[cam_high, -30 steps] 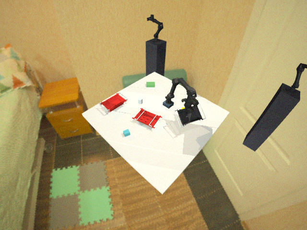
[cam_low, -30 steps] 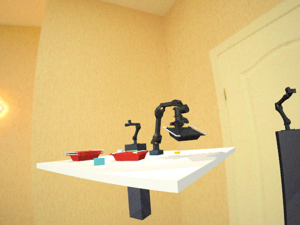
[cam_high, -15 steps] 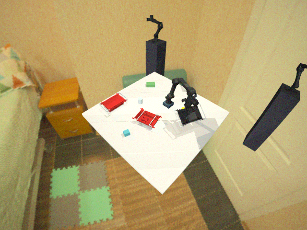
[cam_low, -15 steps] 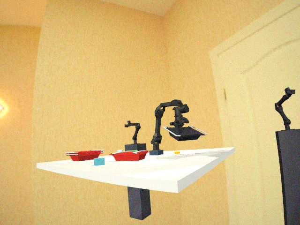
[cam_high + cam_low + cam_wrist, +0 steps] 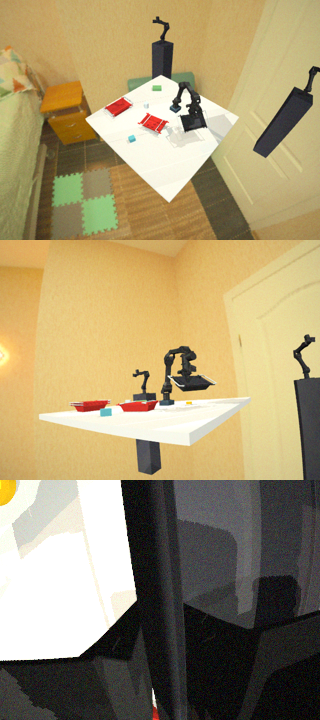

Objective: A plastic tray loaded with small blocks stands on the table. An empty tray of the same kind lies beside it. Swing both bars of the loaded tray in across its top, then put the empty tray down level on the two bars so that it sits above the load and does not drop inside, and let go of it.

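My gripper tip is now 4 cm short of the dark grey tray and 6 cm to the right of it. From my gripper tip the other things lie so: cyan block (50 cm ahead, 34 cm to the right, 16 cm below); then pale cylinder (5 cm ahead, 57 cm to the right, 14 cm below); then yellow disc (21 cm behind, 9 cm to the right, 17 cm below).
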